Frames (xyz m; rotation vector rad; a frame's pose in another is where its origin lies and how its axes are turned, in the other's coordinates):
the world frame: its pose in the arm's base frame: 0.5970 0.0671 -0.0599 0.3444 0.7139 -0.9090
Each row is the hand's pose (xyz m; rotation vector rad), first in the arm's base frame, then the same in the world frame.
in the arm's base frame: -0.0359 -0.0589 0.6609 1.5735 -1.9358 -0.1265
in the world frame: -0.6823 -0.6024 0.3279 2.2398 -1.3475 1.2060
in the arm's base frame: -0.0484 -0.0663 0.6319 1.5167 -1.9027 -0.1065
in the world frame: -0.6630 -0.6163 0.3059 2.1606 -1.3689 1.2315
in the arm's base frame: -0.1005 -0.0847 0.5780 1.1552 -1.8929 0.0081
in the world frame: -0.6361 -0.6682 0.2556 1.7965 -1.6322 1.3346
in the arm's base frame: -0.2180 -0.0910 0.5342 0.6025 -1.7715 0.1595
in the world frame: -0.6501 -0.7665 0.1787 1.1472 -1.9217 1.4181
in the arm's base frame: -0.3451 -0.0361 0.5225 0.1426 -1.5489 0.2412
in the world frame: -0.7267 -0.8376 0.0872 0.5279 -2.0218 1.3872
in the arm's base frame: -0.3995 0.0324 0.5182 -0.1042 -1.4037 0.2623
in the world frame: -0.7868 -0.8419 0.0236 0.1898 -2.0348 1.3226
